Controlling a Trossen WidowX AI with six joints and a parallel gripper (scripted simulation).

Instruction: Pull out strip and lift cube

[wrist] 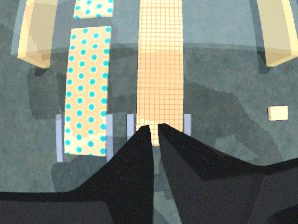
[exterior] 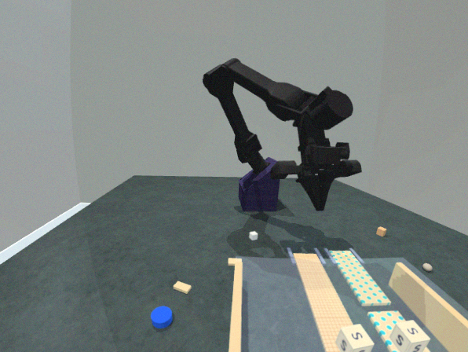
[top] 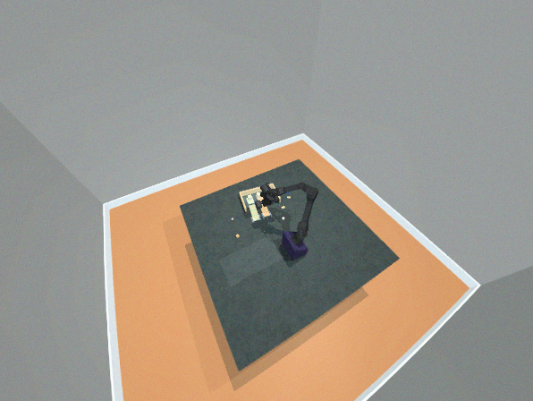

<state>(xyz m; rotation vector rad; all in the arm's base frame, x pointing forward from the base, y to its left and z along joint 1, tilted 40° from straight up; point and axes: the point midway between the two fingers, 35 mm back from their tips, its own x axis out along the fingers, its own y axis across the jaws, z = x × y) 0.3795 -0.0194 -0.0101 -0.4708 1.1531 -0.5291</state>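
Right now the dotted strip is 60 mm ahead of my gripper tip, 70 mm to the left of it and 120 mm below it. Round my gripper tip: pebble 100 mm ahead, 260 mm to the left, 120 mm below; then white cube 130 mm behind, 100 mm to the right, 120 mm below; then orange cube 60 mm behind, 300 mm to the left, 120 mm below.
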